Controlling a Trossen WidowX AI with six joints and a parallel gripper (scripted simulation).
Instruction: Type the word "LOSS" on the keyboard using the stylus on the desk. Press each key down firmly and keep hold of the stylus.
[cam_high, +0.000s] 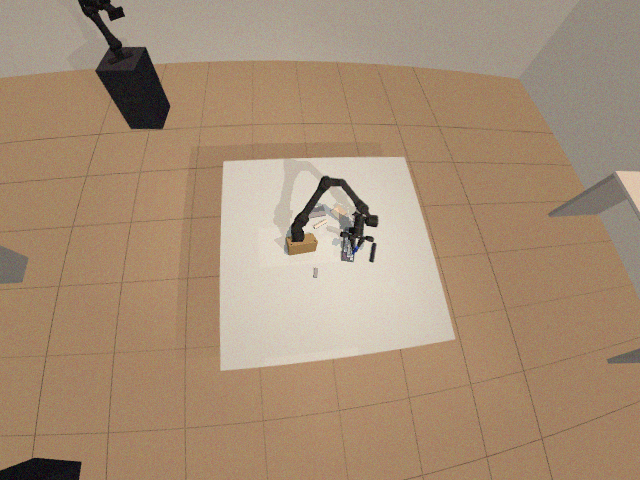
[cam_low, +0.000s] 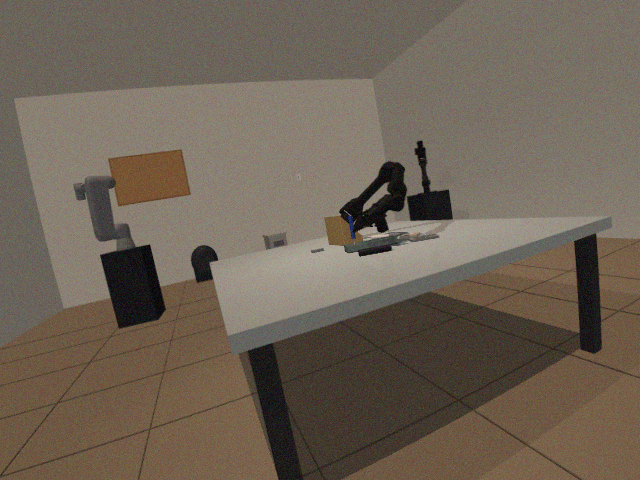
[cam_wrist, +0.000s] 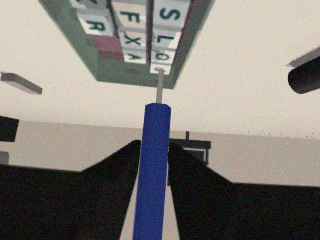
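Right now the dark bar is 13 cm ahead of my gripper tip, 2 cm to the left of it and 7 cm below it. From my gripper tip the other things lie so: grey block: 21 cm behind, 10 cm to the right, 8 cm below; blue stylus: 1 cm below; grey stylus tip: 5 cm below.
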